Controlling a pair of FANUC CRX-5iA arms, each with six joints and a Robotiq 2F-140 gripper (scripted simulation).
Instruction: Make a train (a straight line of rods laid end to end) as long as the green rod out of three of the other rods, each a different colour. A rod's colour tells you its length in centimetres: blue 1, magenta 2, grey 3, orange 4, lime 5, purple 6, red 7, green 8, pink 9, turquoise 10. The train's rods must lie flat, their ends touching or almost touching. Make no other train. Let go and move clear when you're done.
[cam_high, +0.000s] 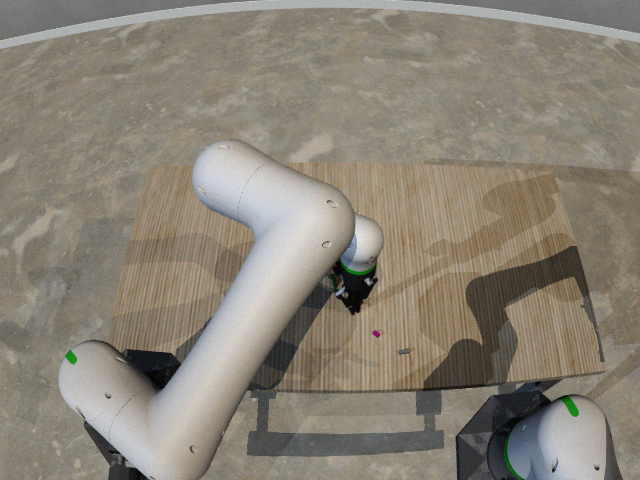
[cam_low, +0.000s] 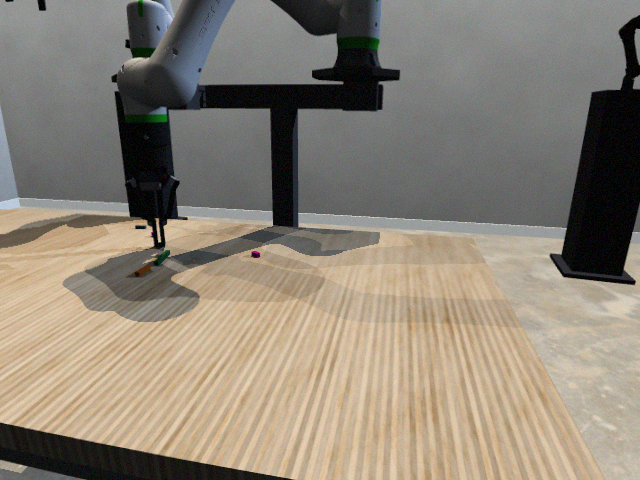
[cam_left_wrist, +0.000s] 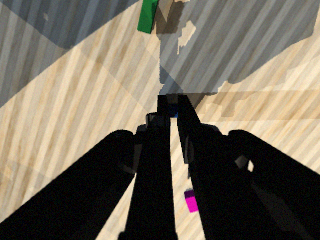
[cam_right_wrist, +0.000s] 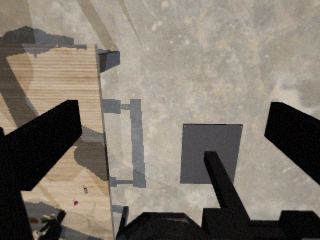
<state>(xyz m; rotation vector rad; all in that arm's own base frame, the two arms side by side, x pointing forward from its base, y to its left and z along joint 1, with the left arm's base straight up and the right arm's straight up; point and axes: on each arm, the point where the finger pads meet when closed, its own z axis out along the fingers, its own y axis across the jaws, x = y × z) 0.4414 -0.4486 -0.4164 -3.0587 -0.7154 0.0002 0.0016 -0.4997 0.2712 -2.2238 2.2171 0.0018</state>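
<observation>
My left hand is 30 mm above the blue rod. The rest, counted from my left hand: grey rod: 120 mm behind, 160 mm to the right, 30 mm below; green rod: 80 mm ahead, 70 mm to the left, 30 mm below; orange rod: 160 mm ahead, 80 mm to the left, 30 mm below.
</observation>
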